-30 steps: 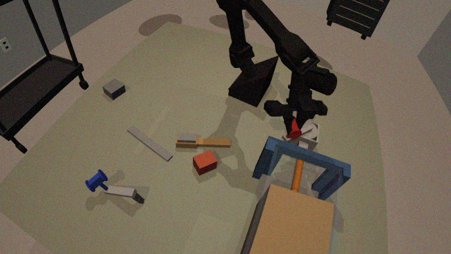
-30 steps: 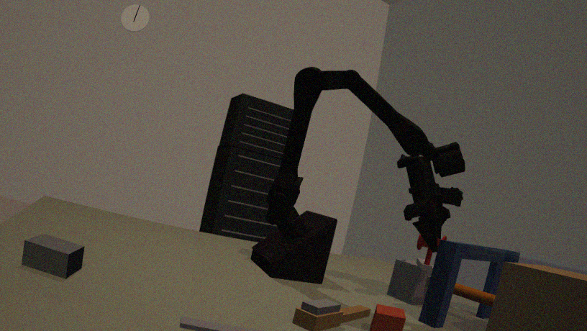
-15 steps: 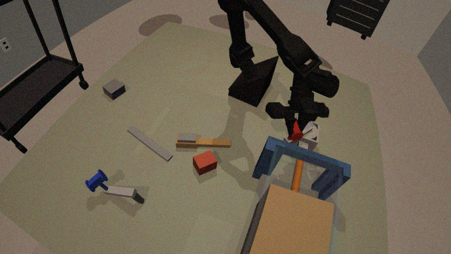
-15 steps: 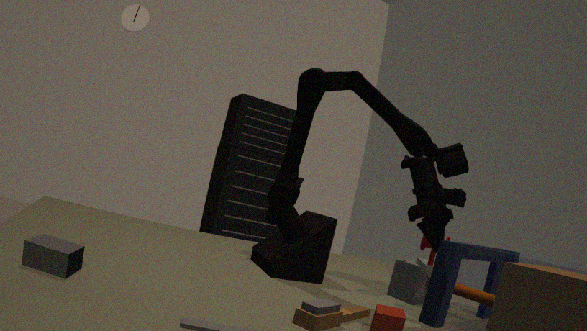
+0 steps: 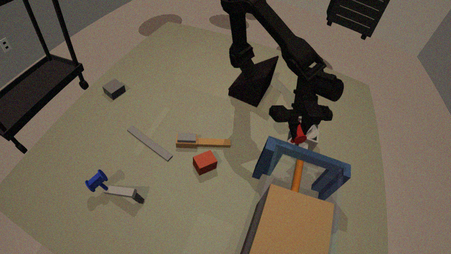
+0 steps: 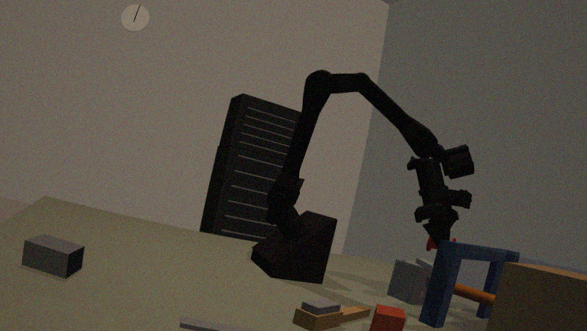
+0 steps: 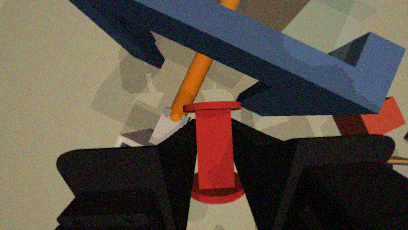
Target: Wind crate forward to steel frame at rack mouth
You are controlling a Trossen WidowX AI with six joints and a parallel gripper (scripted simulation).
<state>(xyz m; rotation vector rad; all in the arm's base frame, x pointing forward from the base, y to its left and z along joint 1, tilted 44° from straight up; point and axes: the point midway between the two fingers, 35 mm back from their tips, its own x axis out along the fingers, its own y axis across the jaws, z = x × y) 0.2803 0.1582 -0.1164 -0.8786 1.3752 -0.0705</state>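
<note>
The red-knobbed winch handle lies 5 cm behind my gripper tip, 3 cm below it and 1 cm to the left of it. Also, from my gripper tip: grey winch (12 cm behind, 10 cm below, 4 cm to the left); then wooden brush (29 cm to the right, 11 cm below, 3 cm ahead); then red knob (1 cm to the right, 1 cm behind).
</note>
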